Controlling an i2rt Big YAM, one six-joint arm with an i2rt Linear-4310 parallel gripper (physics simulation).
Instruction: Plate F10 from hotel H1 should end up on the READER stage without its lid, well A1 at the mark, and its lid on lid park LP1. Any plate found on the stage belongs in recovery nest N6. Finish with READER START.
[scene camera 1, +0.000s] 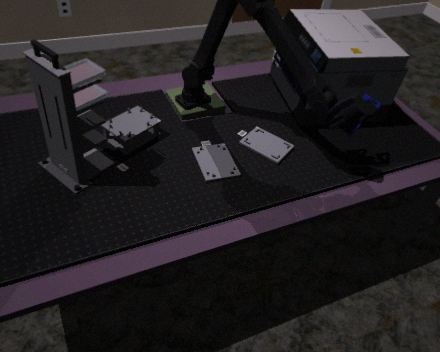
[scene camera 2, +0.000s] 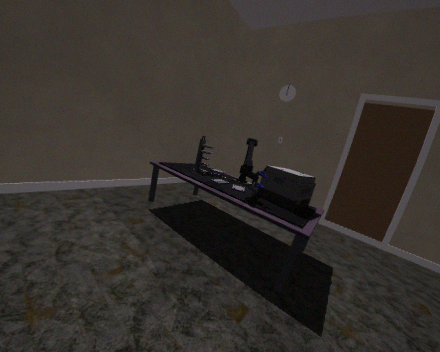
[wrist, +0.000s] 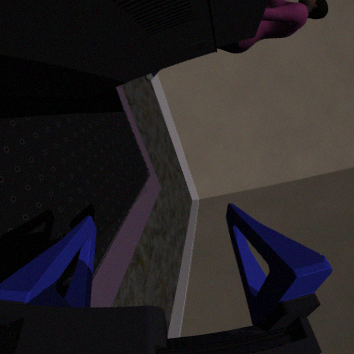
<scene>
My gripper (wrist: 159, 216) is open, with nothing in its grasp. Further things: a reader (wrist: 104, 45).
</scene>
